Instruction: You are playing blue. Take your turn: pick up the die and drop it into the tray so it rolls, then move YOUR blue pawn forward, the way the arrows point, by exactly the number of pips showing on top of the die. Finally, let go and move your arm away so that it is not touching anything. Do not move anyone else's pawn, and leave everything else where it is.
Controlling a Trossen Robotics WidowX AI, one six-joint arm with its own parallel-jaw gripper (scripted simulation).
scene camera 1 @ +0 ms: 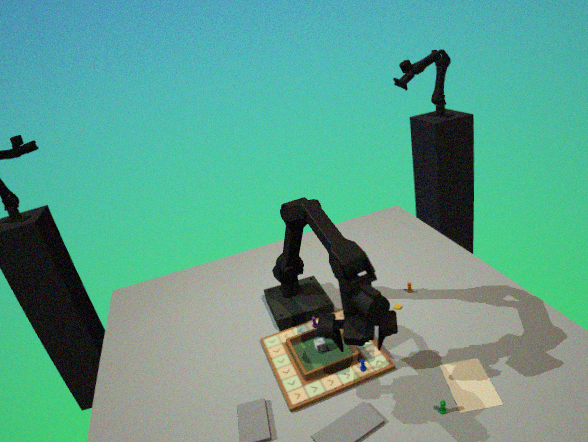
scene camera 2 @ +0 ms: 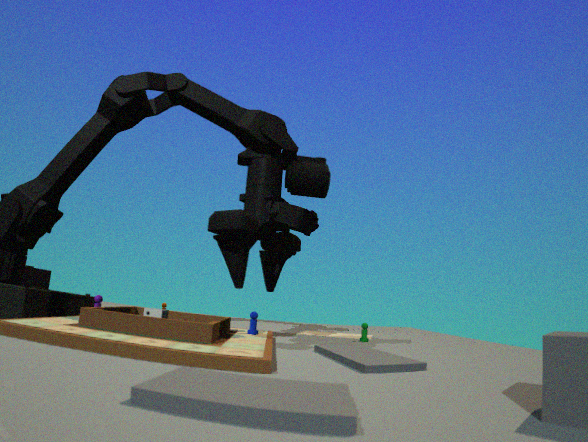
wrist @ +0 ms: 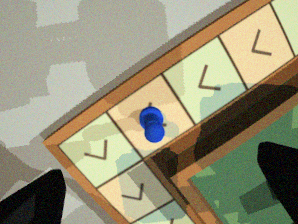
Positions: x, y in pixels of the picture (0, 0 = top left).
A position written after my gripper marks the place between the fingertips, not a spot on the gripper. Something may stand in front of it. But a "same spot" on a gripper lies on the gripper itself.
Scene:
my gripper: scene camera 1; scene camera 2 255, 290; wrist
same spot on my gripper: [wrist: 48, 192] = [scene camera 1: 378, 346]

